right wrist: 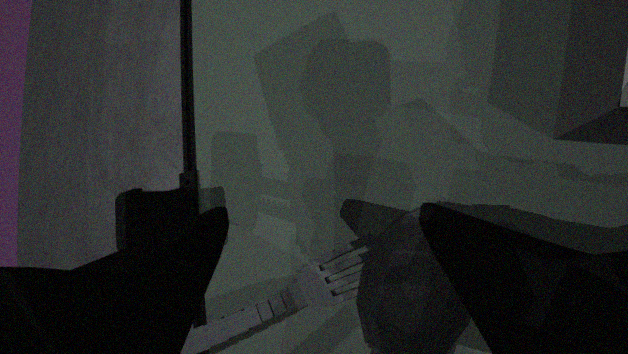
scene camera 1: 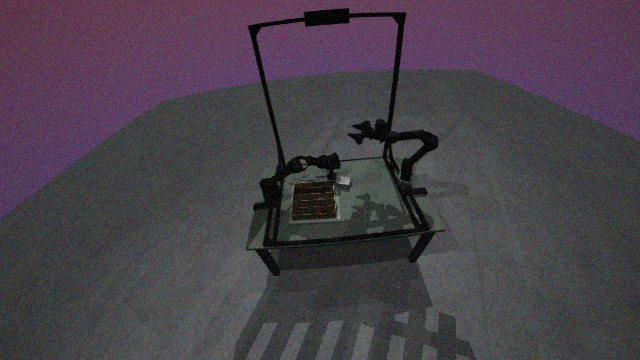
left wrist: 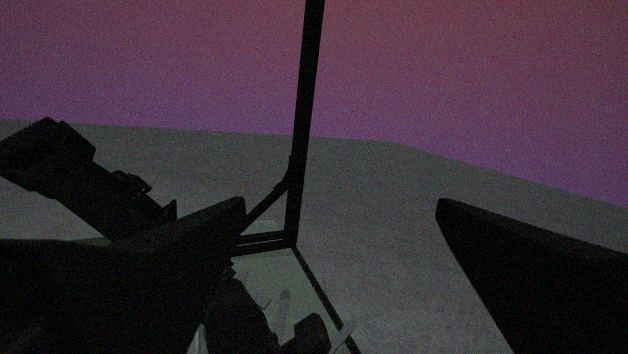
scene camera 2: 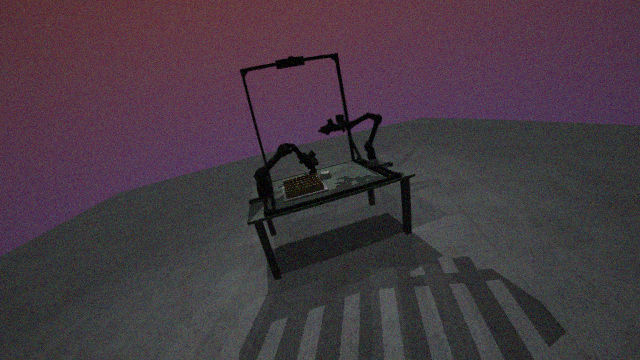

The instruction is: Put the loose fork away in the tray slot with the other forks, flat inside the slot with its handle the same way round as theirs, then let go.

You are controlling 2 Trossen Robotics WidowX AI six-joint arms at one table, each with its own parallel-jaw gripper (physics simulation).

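Observation:
The loose fork (right wrist: 310, 286) lies on the table in the right wrist view, low between the fingers, with its tines pointing up and right and its handle running to the lower left. My right gripper (right wrist: 325, 214) (scene camera 1: 330, 176) (scene camera 2: 313, 171) is open and empty, low over the table by the tray's far edge. The brown slotted tray (scene camera 1: 315, 221) (scene camera 2: 326, 188) has a pale rim. The forks in its slots are too small and dark to make out. My left gripper (scene camera 1: 352, 131) (scene camera 2: 321, 130) (left wrist: 339, 206) is open and empty, high above the table's far side.
A spoon (right wrist: 410, 285) lies beside the fork's tines, partly behind the right finger. A small white block (scene camera 1: 344, 181) (scene camera 2: 325, 174) stands beside the tray's far right corner. A dark overhead frame (scene camera 1: 326, 17) (scene camera 2: 290, 62) rises from the table's far edge.

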